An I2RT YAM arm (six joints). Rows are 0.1 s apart.
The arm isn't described. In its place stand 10 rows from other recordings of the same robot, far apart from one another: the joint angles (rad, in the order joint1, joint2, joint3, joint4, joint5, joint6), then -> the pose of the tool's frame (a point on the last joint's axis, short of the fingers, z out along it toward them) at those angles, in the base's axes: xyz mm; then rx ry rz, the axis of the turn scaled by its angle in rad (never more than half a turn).
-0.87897 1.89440 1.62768 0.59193 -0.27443 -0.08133 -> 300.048, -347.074, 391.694, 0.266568, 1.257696, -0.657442
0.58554 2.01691 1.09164 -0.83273 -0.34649 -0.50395 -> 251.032, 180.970, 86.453, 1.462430, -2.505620, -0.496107
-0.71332 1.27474 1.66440 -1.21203 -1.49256 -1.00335 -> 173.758, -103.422, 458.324, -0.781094, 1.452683, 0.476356
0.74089 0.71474 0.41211 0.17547 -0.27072 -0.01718 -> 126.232, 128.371, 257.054, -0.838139, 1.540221, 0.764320
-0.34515 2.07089 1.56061 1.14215 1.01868 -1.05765 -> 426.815, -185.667, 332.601, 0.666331, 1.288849, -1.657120
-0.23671 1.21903 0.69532 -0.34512 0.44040 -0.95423 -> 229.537, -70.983, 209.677, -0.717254, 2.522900, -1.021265
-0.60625 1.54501 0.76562 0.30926 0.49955 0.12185 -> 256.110, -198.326, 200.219, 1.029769, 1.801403, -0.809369
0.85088 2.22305 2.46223 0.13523 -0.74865 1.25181 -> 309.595, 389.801, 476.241, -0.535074, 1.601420, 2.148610
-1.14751 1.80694 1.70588 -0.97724 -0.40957 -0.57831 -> 169.834, -342.460, 311.171, 0.579973, 2.450022, -0.140573
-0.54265 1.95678 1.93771 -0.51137 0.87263 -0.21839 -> 370.464, -255.249, 364.381, 0.895255, 1.988012, -1.360080
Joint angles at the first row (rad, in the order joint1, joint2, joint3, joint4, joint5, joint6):
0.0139, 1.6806, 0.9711, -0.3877, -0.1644, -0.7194
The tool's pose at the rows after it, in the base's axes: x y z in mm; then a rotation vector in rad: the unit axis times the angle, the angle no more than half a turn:
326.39, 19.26, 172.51, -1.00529, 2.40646, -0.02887
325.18, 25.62, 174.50, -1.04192, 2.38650, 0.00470
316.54, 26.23, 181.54, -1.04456, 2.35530, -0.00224
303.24, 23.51, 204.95, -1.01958, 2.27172, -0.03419
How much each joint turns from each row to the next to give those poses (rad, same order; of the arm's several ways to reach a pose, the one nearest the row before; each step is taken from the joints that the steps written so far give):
0.0280, -0.0122, 0.0121, 0.0144, 0.0069, 0.0112
0.0171, -0.0050, 0.0034, -0.0117, -0.0235, -0.0089
0.0030, -0.0503, -0.0303, 0.0077, -0.0049, -0.0045
-0.0074, -0.1094, -0.0309, 0.0107, -0.0100, -0.0040

